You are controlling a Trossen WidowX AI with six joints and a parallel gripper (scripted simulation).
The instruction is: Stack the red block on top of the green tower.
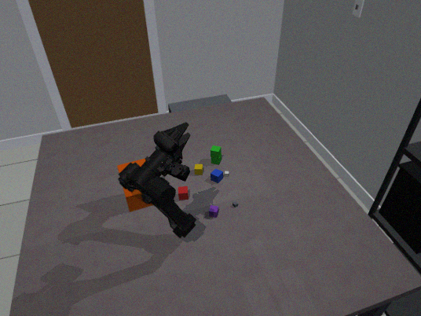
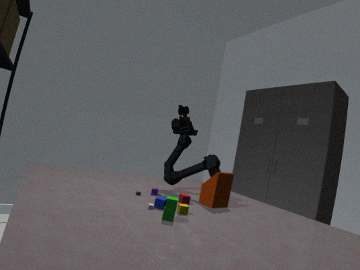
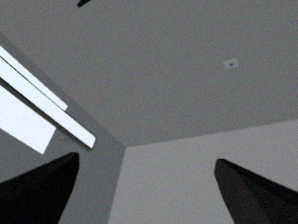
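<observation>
The red block lies 1 cm ahead of my gripper tip, 17 cm to the left of it and 43 cm below it. Also, from my gripper tip: blue block (18 cm ahead, 21 cm to the left, 43 cm below); then purple block (9 cm ahead, 4 cm to the left, 44 cm below); then grey block (19 cm ahead, 4 cm to the left, 44 cm below).
</observation>
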